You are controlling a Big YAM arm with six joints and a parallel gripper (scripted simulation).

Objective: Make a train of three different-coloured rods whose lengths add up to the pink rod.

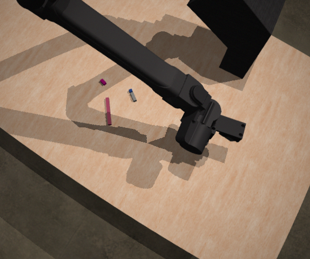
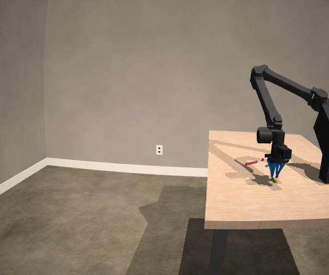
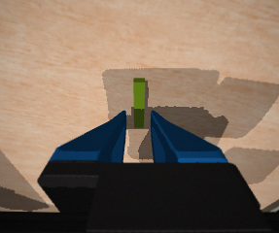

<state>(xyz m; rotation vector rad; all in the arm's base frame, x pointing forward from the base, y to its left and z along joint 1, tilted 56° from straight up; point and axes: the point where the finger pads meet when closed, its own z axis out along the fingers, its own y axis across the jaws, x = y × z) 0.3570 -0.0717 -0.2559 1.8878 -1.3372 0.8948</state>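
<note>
Right now the lime rod is 20 mm below my hand. The rest, counted from my hand: grey rod 230 mm to the right, 20 mm below; then pink rod 90 mm ahead, 260 mm to the right, 20 mm below; then blue rod 10 mm behind, 250 mm to the right, 20 mm below.
</note>
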